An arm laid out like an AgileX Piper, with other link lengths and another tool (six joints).
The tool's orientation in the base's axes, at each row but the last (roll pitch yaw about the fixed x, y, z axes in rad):
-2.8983, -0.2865, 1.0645
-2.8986, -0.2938, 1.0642
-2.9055, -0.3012, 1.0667
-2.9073, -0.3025, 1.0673
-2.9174, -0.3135, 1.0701
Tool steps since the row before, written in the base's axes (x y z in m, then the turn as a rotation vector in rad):
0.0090, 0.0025, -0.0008, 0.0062, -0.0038, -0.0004
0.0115, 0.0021, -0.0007, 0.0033, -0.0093, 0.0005
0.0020, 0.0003, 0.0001, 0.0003, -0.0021, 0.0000
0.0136, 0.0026, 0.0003, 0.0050, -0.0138, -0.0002
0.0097, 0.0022, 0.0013, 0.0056, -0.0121, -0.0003
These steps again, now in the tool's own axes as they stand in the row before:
0.0061, 0.0071, 0.0009, -0.0004, 0.0071, -0.0015
0.0069, 0.0094, 0.0006, -0.0061, 0.0066, -0.0041
0.0012, 0.0016, -0.0001, -0.0016, 0.0011, -0.0008
0.0085, 0.0109, -0.0002, -0.0093, 0.0101, -0.0052
0.0067, 0.0074, -0.0009, -0.0076, 0.0100, -0.0045

